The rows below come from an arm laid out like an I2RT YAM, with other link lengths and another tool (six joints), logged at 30 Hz.
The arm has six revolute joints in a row. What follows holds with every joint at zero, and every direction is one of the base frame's.
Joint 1 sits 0.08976 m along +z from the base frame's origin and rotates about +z.
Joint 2 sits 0.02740 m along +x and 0.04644 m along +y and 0.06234 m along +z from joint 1 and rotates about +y.
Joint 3 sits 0.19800 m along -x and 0.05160 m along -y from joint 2 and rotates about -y.
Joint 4 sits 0.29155 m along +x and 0.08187 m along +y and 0.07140 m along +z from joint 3 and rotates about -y.
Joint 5 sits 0.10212 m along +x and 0.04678 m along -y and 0.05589 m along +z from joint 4 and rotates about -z.
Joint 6 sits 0.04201 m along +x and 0.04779 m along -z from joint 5 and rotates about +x.
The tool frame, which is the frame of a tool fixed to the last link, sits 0.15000 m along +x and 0.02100 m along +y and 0.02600 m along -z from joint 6; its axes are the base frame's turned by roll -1.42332, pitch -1.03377 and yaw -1.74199 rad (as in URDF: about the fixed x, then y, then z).
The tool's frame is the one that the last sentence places.
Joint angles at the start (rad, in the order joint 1, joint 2, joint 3, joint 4, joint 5, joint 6): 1.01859 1.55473 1.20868 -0.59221 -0.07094 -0.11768
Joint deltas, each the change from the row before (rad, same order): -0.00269 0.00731 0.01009 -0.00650 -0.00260 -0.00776; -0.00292 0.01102 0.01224 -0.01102 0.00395 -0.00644; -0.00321 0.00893 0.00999 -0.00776 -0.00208 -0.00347; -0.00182 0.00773 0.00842 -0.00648 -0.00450 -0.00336; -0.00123 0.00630 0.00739 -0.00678 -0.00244 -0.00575; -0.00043 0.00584 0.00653 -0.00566 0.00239 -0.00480; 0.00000 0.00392 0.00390 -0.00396 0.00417 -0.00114; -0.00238 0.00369 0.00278 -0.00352 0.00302 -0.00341; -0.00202 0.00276 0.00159 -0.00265 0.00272 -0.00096
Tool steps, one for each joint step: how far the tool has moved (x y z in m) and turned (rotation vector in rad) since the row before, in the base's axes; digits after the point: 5 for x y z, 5 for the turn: 0.00119 0.00000 0.00024 -0.00398 -0.00044 0.00509; 0.00195 -0.00128 -0.00132 -0.01161 -0.00098 -0.00001; 0.00118 -0.00046 -0.00070 -0.00563 0.00317 0.00082; 0.00014 0.00001 -0.00061 -0.00375 0.00445 0.00350; 0.00014 -0.00032 -0.00055 -0.00510 0.00175 0.00487; 0.00064 -0.00049 -0.00068 -0.00638 -0.00149 0.00218; 0.00060 -0.00059 -0.00073 -0.00548 -0.00137 -0.00139; 0.00138 -0.00120 -0.00106 -0.00590 -0.00147 -0.00123; 0.00111 -0.00108 -0.00100 -0.00467 -0.00034 -0.00272
